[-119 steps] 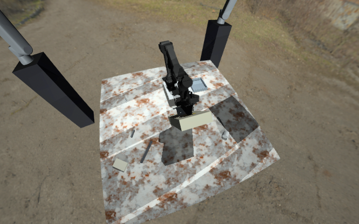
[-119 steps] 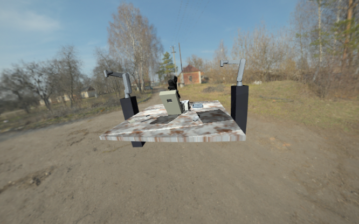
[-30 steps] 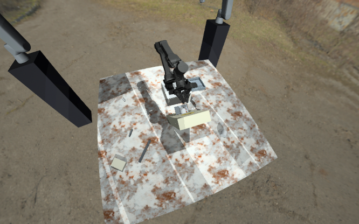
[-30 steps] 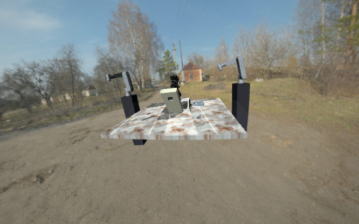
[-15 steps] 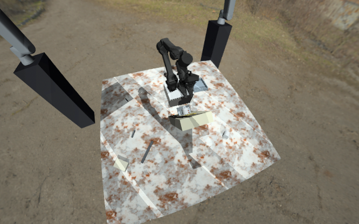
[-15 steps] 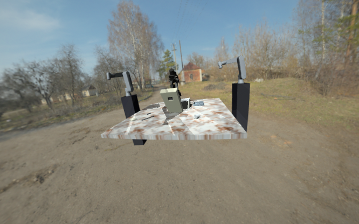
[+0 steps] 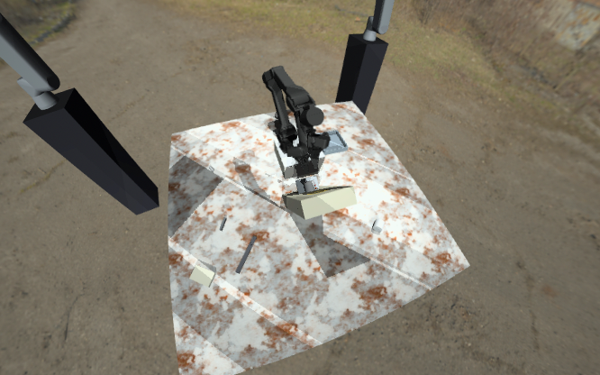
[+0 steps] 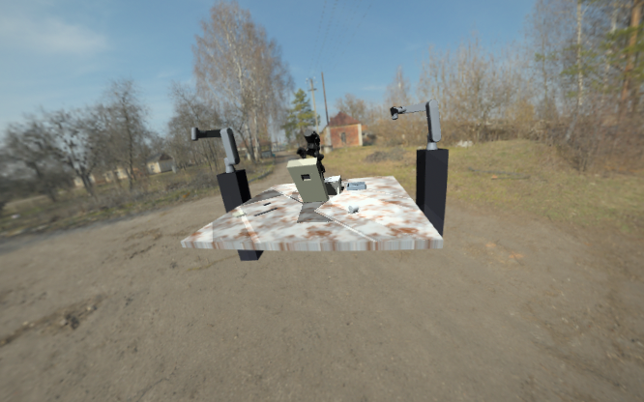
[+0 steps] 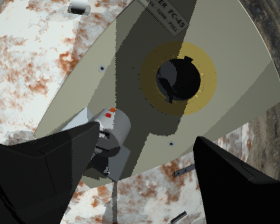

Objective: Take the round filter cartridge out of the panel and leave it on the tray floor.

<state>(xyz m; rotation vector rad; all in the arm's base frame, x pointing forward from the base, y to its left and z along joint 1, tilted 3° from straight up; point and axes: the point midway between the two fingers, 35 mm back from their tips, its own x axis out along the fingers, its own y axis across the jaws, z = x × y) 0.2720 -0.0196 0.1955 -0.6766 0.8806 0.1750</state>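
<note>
Right now my gripper tip is 90 mm above the round filter cartridge. The rest, counted from my gripper tip: blue-grey tray: 310 mm behind, 320 mm to the left, 260 mm below; service panel: 40 mm ahead, 10 mm to the right, 110 mm below.
</note>
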